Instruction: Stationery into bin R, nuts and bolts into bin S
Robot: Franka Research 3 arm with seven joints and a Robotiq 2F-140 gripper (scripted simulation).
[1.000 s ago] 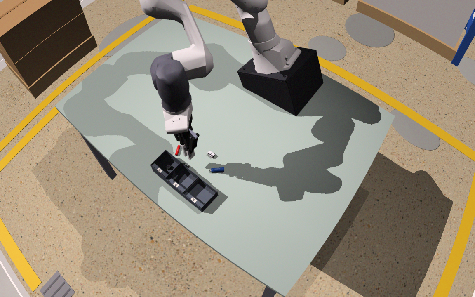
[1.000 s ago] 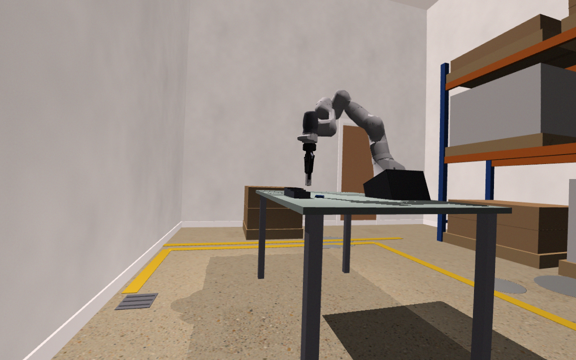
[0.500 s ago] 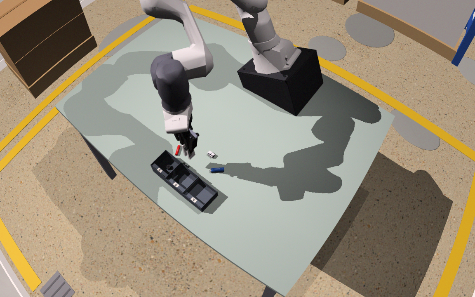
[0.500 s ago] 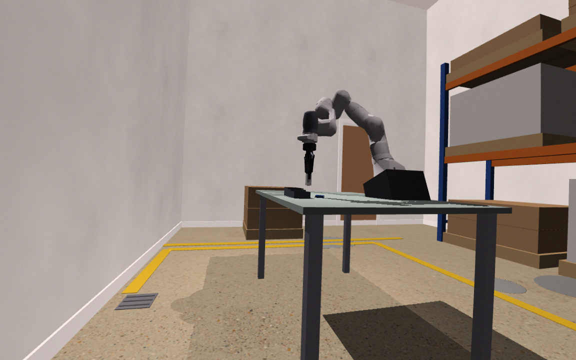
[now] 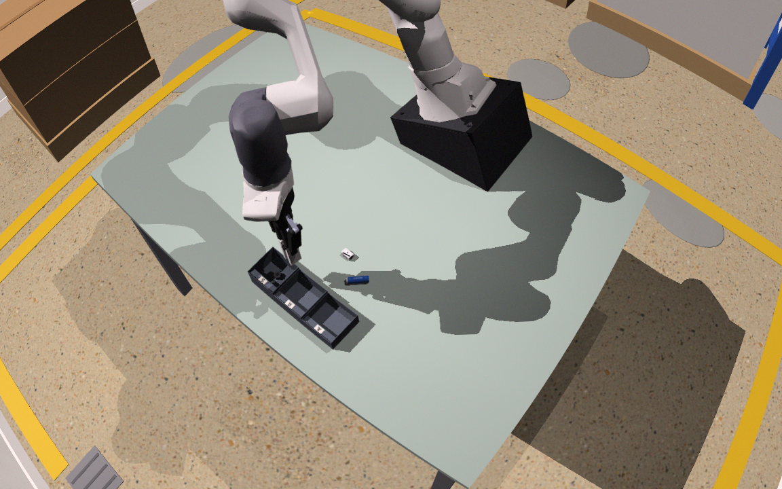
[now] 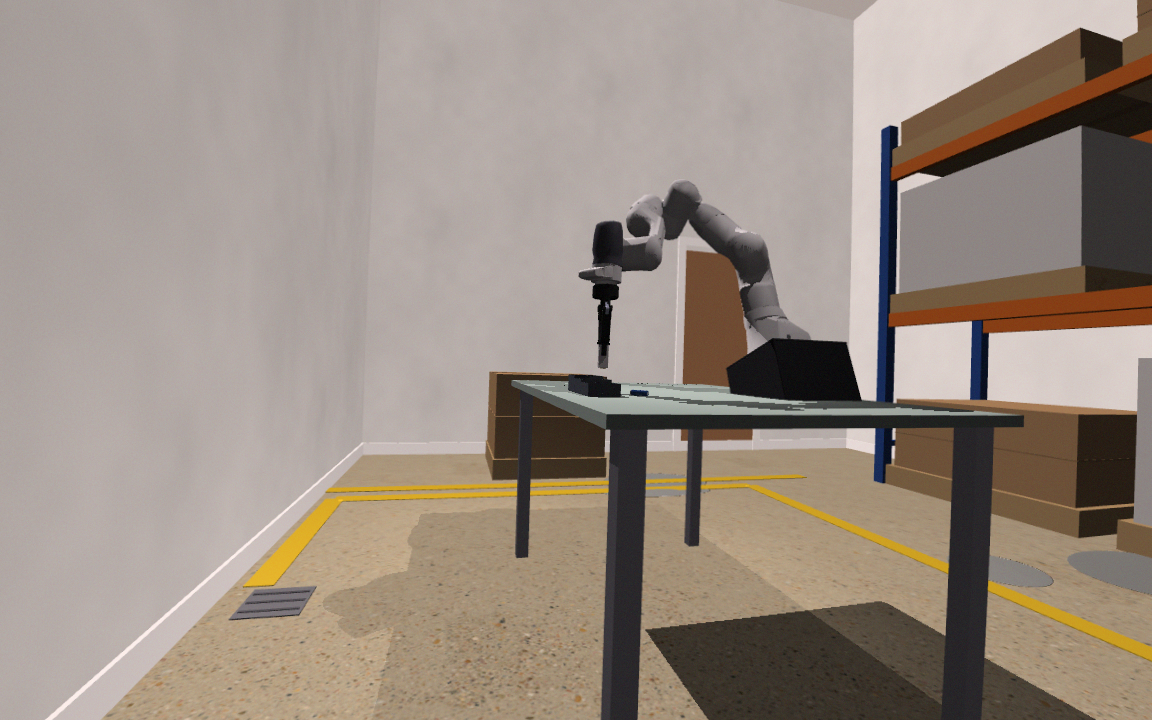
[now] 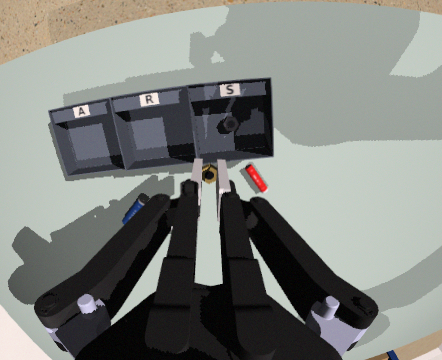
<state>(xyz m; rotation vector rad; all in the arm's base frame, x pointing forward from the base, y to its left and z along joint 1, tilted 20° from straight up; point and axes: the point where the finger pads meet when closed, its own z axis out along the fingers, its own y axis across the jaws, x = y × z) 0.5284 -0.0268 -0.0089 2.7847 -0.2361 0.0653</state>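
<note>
The small white block lies 100 mm behind my hand, 60 mm to the left of it and 90 mm below it. The rest, counted from my hand: red cylinder (40 mm behind, 60 mm to the right, 100 mm below); then blue cylinder (70 mm behind, 120 mm to the left, 100 mm below); then brass nut (30 mm below).
</note>
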